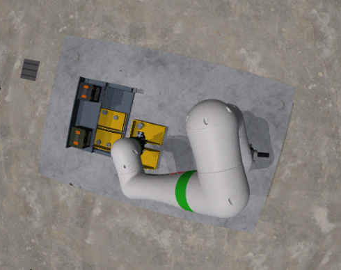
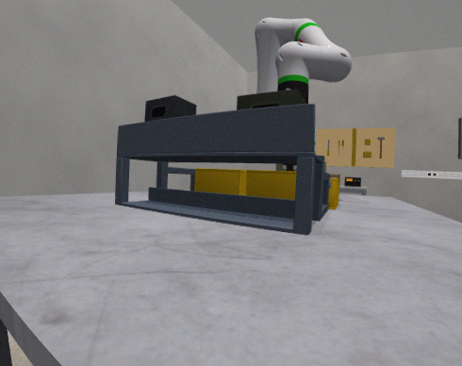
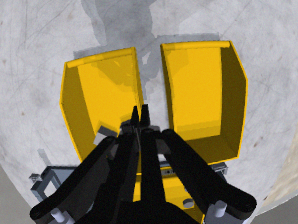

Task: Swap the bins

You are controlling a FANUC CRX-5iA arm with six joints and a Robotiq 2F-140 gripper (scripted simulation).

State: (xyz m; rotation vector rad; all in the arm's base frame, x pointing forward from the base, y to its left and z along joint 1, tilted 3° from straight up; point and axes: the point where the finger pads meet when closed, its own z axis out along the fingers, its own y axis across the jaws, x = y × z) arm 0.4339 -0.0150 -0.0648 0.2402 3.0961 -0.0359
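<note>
The grey part is 30 mm ahead of my hand, 80 mm to the right of it and 60 mm below it. Round my hand: dark shelf 230 mm ahead, 100 mm to the right, 10 mm below; black box 280 mm ahead, 230 mm to the right, 90 mm above.
</note>
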